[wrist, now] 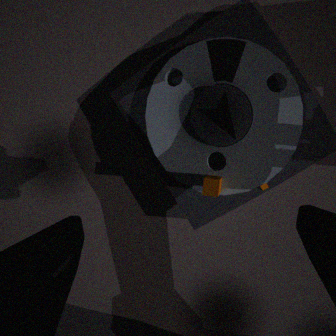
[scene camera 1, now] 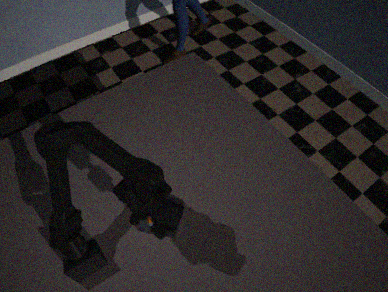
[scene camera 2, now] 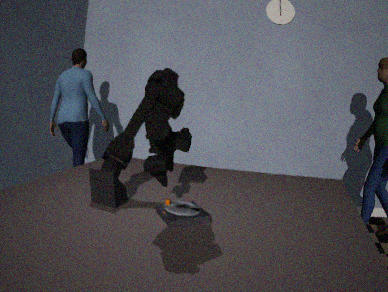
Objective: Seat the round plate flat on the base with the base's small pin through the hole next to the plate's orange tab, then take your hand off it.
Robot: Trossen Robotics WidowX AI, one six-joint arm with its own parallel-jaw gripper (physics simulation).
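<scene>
The round grey plate lies over the dark square base. Its orange tab is at the near rim in the wrist view, beside a round hole. A small orange mark on the base shows just outside the rim, to the right of the tab. The pin cannot be made out, nor whether the plate lies fully flat. My gripper is open and empty, above and apart from the plate; in scene camera 1 the arm hides its fingers.
The arm's own mount stands on the brown table top. Dark arm shadows fall across the table and the plate. A person in light blue and one in green stand beyond the table.
</scene>
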